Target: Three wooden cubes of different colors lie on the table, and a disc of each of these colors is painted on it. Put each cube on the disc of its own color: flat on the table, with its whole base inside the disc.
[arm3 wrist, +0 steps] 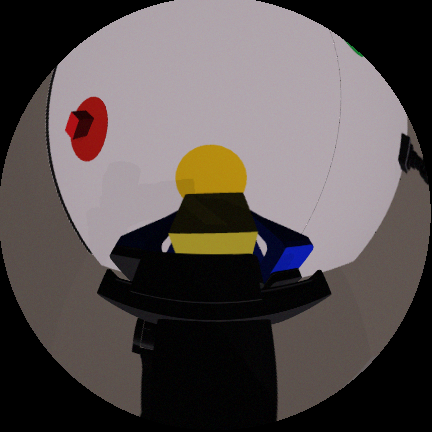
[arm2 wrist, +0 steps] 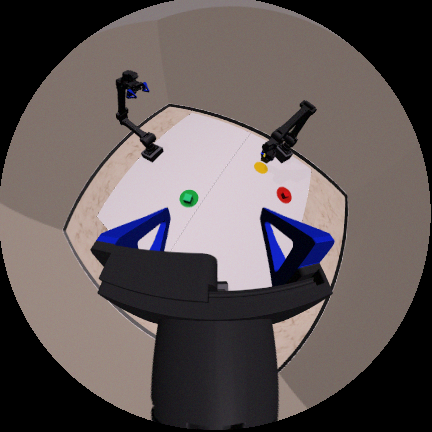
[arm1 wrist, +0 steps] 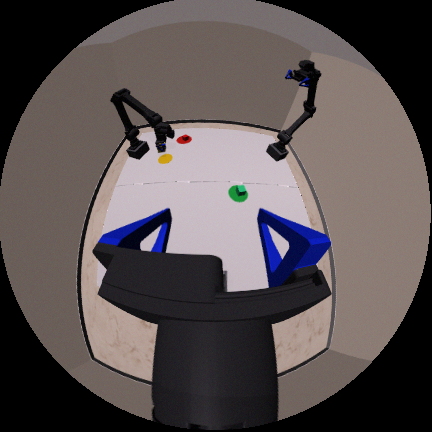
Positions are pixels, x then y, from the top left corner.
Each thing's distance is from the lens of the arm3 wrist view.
yellow disc (arm3 wrist: 208,168): 0.22 m
red disc (arm3 wrist: 86,148): 0.35 m
The marked spots on the yellow disc and the red disc are 0.28 m apart.
